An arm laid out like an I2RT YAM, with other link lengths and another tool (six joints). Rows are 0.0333 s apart.
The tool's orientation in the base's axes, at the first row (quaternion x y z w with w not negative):
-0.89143 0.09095 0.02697 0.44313
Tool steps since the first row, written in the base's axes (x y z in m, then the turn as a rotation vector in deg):
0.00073 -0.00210 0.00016 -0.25 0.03 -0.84
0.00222 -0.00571 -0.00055 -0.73 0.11 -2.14
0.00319 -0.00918 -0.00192 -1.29 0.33 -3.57
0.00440 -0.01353 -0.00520 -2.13 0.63 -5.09
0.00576 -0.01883 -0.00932 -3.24 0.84 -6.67
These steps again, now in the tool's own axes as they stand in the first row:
0.00099 0.00098 -0.00174 -0.14 0.69 0.52
0.00304 0.00339 -0.00413 -0.46 1.75 1.36
0.00465 0.00634 -0.00603 -0.85 2.85 2.38
0.00686 0.01126 -0.00746 -1.52 4.02 3.52
0.00946 0.01737 -0.00914 -2.44 5.34 4.60

